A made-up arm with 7 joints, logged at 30 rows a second.
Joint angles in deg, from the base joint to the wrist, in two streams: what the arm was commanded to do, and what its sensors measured. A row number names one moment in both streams.
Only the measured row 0 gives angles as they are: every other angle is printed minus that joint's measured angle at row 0.
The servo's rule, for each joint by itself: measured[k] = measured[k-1] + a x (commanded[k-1-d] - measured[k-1]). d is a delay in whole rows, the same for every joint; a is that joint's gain. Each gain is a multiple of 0.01, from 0.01 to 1. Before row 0 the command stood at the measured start. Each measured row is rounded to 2 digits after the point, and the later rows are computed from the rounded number. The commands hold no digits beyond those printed.
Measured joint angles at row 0:
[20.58, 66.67, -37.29, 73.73, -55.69, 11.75, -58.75]
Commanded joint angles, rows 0 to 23:
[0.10, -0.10, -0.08, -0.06, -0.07, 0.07, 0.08]
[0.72, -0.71, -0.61, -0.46, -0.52, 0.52, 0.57]
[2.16, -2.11, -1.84, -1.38, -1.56, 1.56, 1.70]
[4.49, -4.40, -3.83, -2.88, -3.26, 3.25, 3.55]
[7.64, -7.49, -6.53, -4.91, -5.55, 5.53, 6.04]
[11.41, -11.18, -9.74, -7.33, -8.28, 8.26, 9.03]
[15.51, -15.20, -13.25, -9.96, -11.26, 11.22, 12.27]
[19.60, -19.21, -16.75, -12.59, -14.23, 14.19, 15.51]
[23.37, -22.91, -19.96, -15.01, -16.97, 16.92, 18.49]
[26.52, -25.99, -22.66, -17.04, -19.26, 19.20, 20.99]
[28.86, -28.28, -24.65, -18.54, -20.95, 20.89, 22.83]
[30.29, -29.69, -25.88, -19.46, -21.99, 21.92, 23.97]
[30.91, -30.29, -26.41, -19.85, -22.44, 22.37, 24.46]
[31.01, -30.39, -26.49, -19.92, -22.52, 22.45, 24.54]
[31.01, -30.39, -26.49, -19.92, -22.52, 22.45, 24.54]
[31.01, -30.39, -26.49, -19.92, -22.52, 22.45, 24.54]
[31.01, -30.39, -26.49, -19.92, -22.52, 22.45, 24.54]
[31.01, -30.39, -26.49, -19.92, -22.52, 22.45, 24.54]
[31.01, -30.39, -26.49, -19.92, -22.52, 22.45, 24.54]
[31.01, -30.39, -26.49, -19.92, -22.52, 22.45, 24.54]
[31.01, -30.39, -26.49, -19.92, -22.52, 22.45, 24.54]
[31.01, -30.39, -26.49, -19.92, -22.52, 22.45, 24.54]
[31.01, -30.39, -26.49, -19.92, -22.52, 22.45, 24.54]
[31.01, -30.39, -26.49, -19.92, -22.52, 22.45, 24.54]
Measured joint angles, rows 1 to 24:
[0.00, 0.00, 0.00, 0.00, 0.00, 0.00, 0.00]
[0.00, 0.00, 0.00, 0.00, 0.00, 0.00, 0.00]
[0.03, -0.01, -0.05, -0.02, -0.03, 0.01, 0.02]
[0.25, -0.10, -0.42, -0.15, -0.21, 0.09, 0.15]
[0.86, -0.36, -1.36, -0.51, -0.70, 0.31, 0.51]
[2.02, -0.89, -2.99, -1.20, -1.62, 0.75, 1.21]
[3.82, -1.75, -5.33, -2.28, -3.03, 1.47, 2.32]
[6.25, -2.98, -8.24, -3.74, -4.92, 2.49, 3.86]
[9.21, -4.57, -11.55, -5.54, -7.20, 3.80, 5.79]
[12.53, -6.47, -14.98, -7.58, -9.73, 5.36, 8.03]
[16.00, -8.61, -18.27, -9.73, -12.34, 7.09, 10.44]
[19.37, -10.87, -21.17, -11.85, -14.83, 8.91, 12.87]
[22.41, -13.13, -23.47, -13.79, -17.03, 10.71, 15.16]
[24.93, -15.28, -25.06, -15.43, -18.82, 12.39, 17.19]
[26.84, -17.23, -25.95, -16.71, -20.12, 13.89, 18.86]
[28.17, -18.94, -26.31, -17.64, -20.98, 15.17, 20.17]
[29.08, -20.43, -26.43, -18.30, -21.53, 16.26, 21.18]
[29.70, -21.72, -26.47, -18.77, -21.89, 17.19, 21.95]
[30.12, -22.85, -26.48, -19.10, -22.12, 17.98, 22.55]
[30.40, -23.83, -26.49, -19.34, -22.26, 18.65, 23.01]
[30.60, -24.68, -26.49, -19.51, -22.35, 19.22, 23.36]
[30.73, -25.42, -26.49, -19.63, -22.41, 19.70, 23.63]
[30.82, -26.07, -26.49, -19.71, -22.45, 20.11, 23.84]
[30.88, -26.63, -26.49, -19.77, -22.48, 20.46, 24.00]
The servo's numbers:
d 2
a 0.32 0.13 0.66 0.29 0.36 0.15 0.23

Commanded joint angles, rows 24 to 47:
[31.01, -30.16, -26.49, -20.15, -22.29, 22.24, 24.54]
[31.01, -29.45, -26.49, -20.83, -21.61, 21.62, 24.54]
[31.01, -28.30, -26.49, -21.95, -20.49, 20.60, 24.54]
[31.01, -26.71, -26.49, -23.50, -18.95, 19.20, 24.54]
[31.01, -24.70, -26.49, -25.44, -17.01, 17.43, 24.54]
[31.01, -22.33, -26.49, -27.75, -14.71, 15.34, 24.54]
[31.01, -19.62, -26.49, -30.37, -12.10, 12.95, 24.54]
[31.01, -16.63, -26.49, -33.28, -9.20, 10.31, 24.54]
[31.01, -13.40, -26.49, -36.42, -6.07, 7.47, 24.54]
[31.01, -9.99, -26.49, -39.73, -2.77, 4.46, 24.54]
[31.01, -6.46, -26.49, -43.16, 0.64, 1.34, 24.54]
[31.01, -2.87, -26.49, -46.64, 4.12, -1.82, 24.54]
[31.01, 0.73, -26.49, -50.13, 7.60, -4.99, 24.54]
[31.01, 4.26, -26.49, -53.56, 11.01, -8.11, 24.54]
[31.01, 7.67, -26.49, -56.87, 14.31, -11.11, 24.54]
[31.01, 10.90, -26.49, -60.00, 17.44, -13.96, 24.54]
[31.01, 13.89, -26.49, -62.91, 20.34, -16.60, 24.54]
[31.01, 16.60, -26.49, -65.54, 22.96, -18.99, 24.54]
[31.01, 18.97, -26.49, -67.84, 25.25, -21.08, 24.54]
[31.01, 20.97, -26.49, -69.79, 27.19, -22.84, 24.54]
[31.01, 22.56, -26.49, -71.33, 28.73, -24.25, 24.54]
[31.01, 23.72, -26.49, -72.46, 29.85, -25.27, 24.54]
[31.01, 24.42, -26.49, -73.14, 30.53, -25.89, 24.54]
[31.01, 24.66, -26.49, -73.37, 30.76, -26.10, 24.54]
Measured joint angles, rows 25 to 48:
[30.92, -27.12, -26.49, -19.81, -22.49, 20.76, 24.12]
[30.95, -27.55, -26.49, -19.84, -22.50, 21.01, 24.22]
[30.97, -27.89, -26.49, -19.93, -22.42, 21.19, 24.29]
[30.98, -28.09, -26.49, -20.19, -22.13, 21.25, 24.35]
[30.99, -28.12, -26.49, -20.70, -21.54, 21.15, 24.39]
[31.00, -27.94, -26.49, -21.51, -20.61, 20.86, 24.42]
[31.00, -27.52, -26.49, -22.65, -19.31, 20.35, 24.45]
[31.00, -26.85, -26.49, -24.13, -17.65, 19.60, 24.47]
[31.00, -25.91, -26.49, -25.94, -15.65, 18.60, 24.49]
[31.00, -24.70, -26.49, -28.07, -13.33, 17.36, 24.50]
[31.00, -23.23, -26.49, -30.49, -10.72, 15.88, 24.51]
[31.00, -21.51, -26.49, -33.17, -7.86, 14.17, 24.52]
[31.00, -19.55, -26.49, -36.07, -4.80, 12.25, 24.52]
[31.00, -17.38, -26.49, -39.14, -1.59, 10.14, 24.52]
[31.00, -15.03, -26.49, -42.33, 1.72, 7.87, 24.52]
[31.00, -12.52, -26.49, -45.59, 5.06, 5.47, 24.52]
[31.00, -9.90, -26.49, -48.86, 8.39, 2.98, 24.52]
[31.00, -7.20, -26.49, -52.09, 11.65, 0.44, 24.52]
[31.00, -4.46, -26.49, -55.23, 14.78, -2.12, 24.52]
[31.00, -1.72, -26.49, -58.22, 17.72, -4.65, 24.52]
[31.00, 0.97, -26.49, -61.01, 20.43, -7.11, 24.52]
[31.00, 3.57, -26.49, -63.56, 22.86, -9.47, 24.52]
[31.00, 6.04, -26.49, -65.81, 24.97, -11.69, 24.52]
[31.00, 8.34, -26.49, -67.74, 26.73, -13.73, 24.52]

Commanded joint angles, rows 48 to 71:
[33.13, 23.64, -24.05, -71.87, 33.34, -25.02, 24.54]
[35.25, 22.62, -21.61, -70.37, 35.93, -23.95, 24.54]
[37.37, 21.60, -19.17, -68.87, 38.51, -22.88, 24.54]
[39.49, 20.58, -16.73, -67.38, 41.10, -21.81, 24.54]
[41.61, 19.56, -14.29, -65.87, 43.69, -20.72, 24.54]
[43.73, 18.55, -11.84, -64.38, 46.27, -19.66, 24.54]
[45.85, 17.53, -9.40, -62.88, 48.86, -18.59, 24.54]
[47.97, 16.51, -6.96, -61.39, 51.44, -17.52, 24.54]
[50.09, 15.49, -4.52, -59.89, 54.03, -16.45, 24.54]
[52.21, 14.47, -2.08, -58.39, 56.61, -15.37, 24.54]
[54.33, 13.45, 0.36, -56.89, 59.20, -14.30, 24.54]
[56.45, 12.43, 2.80, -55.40, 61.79, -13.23, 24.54]
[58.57, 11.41, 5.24, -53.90, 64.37, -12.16, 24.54]
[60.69, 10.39, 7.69, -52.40, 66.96, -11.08, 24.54]
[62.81, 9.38, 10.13, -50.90, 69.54, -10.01, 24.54]
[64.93, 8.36, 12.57, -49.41, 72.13, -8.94, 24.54]
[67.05, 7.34, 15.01, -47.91, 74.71, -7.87, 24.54]
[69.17, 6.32, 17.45, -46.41, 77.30, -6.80, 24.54]
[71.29, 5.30, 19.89, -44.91, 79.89, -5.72, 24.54]
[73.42, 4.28, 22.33, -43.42, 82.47, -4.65, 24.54]
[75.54, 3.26, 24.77, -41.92, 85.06, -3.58, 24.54]
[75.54, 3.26, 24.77, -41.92, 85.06, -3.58, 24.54]
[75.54, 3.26, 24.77, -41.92, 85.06, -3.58, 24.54]
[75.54, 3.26, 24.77, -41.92, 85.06, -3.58, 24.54]
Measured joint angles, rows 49 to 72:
[31.00, 10.43, -26.49, -69.31, 28.10, -15.55, 24.52]
[31.00, 12.28, -26.49, -70.49, 29.06, -17.13, 24.52]
[31.68, 13.76, -24.88, -70.89, 30.60, -18.31, 24.52]
[32.82, 14.91, -22.72, -70.74, 32.52, -19.16, 24.52]
[34.28, 15.78, -20.38, -70.20, 34.68, -19.72, 24.52]
[35.95, 16.40, -17.97, -69.38, 36.99, -20.03, 24.52]
[37.76, 16.81, -15.54, -68.36, 39.40, -20.13, 24.52]
[39.67, 17.04, -13.10, -67.21, 41.87, -20.06, 24.52]
[41.65, 17.10, -10.66, -65.95, 44.39, -19.84, 24.52]
[43.67, 17.02, -8.22, -64.63, 46.93, -19.49, 24.52]
[45.72, 16.82, -5.78, -63.26, 49.49, -19.03, 24.52]
[47.80, 16.51, -3.34, -61.85, 52.05, -18.48, 24.52]
[49.89, 16.11, -0.90, -60.41, 54.62, -17.85, 24.52]
[51.99, 15.63, 1.54, -58.96, 57.20, -17.16, 24.52]
[54.10, 15.08, 3.98, -57.49, 59.78, -16.41, 24.52]
[56.21, 14.47, 6.43, -56.01, 62.36, -15.61, 24.52]
[58.32, 13.81, 8.87, -54.53, 64.94, -14.77, 24.52]
[60.44, 13.10, 11.31, -53.05, 67.53, -13.90, 24.52]
[62.56, 12.35, 13.75, -51.56, 70.11, -13.00, 24.52]
[64.68, 11.57, 16.19, -50.07, 72.70, -12.07, 24.52]
[66.80, 10.75, 18.63, -48.57, 75.29, -11.12, 24.52]
[68.92, 9.91, 21.07, -47.08, 77.87, -10.15, 24.52]
[71.04, 9.05, 23.51, -45.58, 80.46, -9.16, 24.52]
[72.48, 8.30, 24.34, -44.52, 82.12, -8.32, 24.52]

